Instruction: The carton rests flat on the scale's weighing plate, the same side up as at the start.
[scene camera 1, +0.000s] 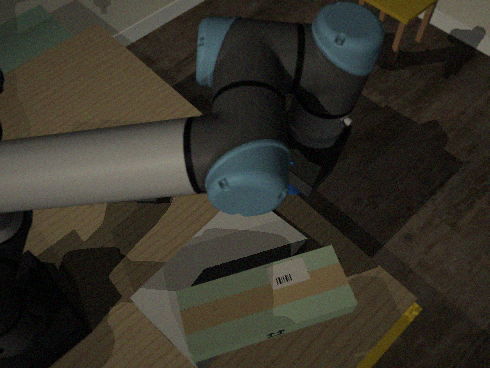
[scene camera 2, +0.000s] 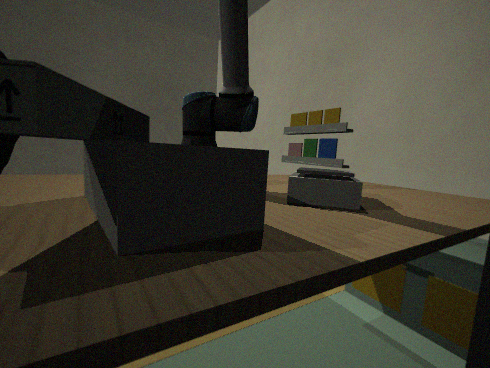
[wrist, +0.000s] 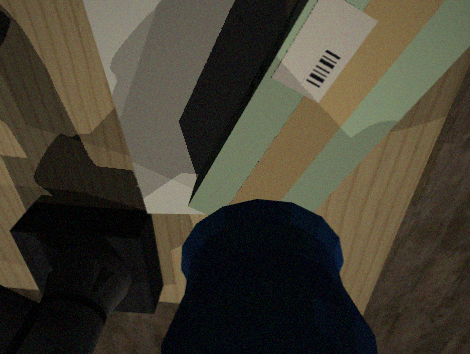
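Seen in the pictures: hand, its tool point: (scene camera 1: 291, 185) (wrist: 261, 266); arm's base, origin of its link: (scene camera 1: 12, 321) (wrist: 92, 273).
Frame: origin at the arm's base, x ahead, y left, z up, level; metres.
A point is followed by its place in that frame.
The carton (scene camera 1: 270, 300) {x 0.383, y -0.412, z 0.101 m} (scene camera 2: 45, 100) {x 0.551, y -0.426, z 0.073 m} (wrist: 280, 155) {x 0.344, y -0.368, z 0.101 m}, green with a tan band and a barcode label, lies on a large grey block (scene camera 1: 155, 300) {x 0.236, y -0.218, z 0.043 m} (scene camera 2: 190, 200) {x 0.563, y -0.293, z -0.023 m} (wrist: 170, 197) {x 0.235, y -0.213, z 0.043 m} and overhangs it on one side. The scale (scene camera 2: 325, 192) {x 0.495, y 0.074, z -0.044 m} stands farther back on the table, with its dark weighing plate (scene camera 2: 325, 173) {x 0.482, y 0.085, z -0.001 m} on top and no carton on it; it does not show in scene camera 1. My suction gripper (scene camera 1: 293, 190) (wrist: 262, 225) is open, holding nothing. It hangs apart from the carton, past its edge in scene camera 1, where the arm mostly hides it. It does not show in scene camera 2.
The wooden table (scene camera 1: 85, 85) {x 0.569, y 0.529, z -0.076 m} (scene camera 2: 320, 230) {x 0.609, y -0.096, z -0.076 m} (wrist: 400, 175) {x 0.187, y -0.562, z -0.076 m} ends at an edge beside the dark floor. A yellow strip (scene camera 1: 390, 335) lies along the edge. My arm's dark base (wrist: 85, 245) {x 0.079, y -0.011, z -0.001 m} stands beside the block. Shelves (scene camera 2: 315, 129) with coloured boxes and a yellow stool (scene camera 1: 402, 7) are farther off.
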